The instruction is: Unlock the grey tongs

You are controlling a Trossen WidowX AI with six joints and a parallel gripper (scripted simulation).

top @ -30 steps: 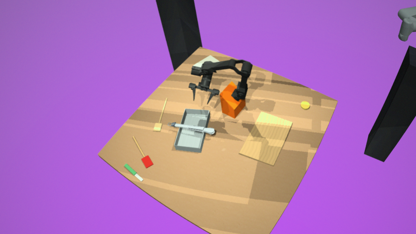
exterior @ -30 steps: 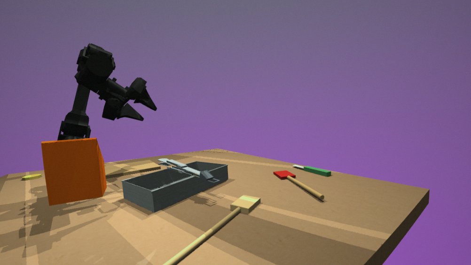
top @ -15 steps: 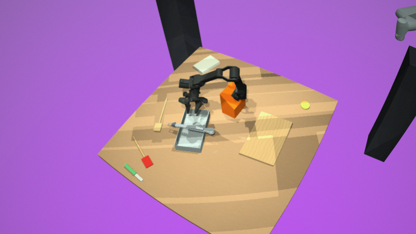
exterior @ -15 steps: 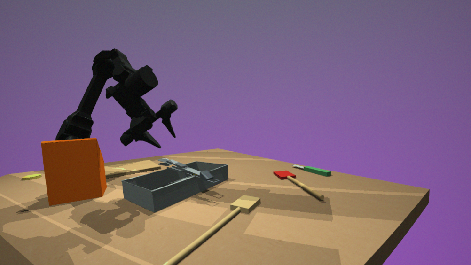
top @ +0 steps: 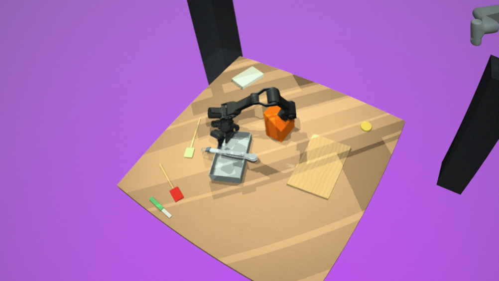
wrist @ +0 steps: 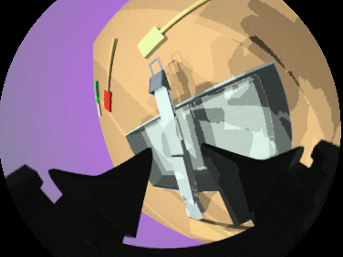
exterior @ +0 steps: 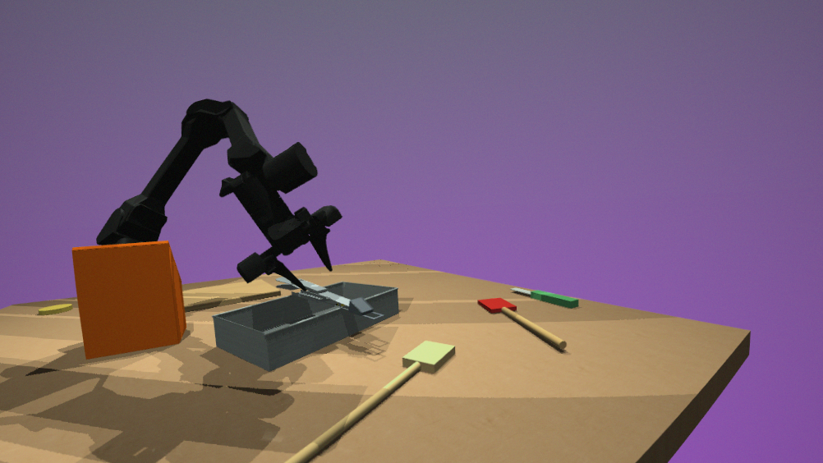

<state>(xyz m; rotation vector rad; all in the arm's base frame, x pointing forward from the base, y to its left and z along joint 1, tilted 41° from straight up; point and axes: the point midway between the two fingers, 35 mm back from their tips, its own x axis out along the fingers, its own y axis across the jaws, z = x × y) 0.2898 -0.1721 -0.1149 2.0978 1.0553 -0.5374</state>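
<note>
Now: the grey roasting tin 70 mm below my gripper tip and 40 mm to the left of it. Round my gripper tip: red spatula 310 mm ahead, 170 mm to the right, 90 mm below; then green-handled knife 470 mm ahead, 130 mm to the right, 90 mm below; then wooden board 500 mm to the left, 170 mm behind, 90 mm below.
</note>
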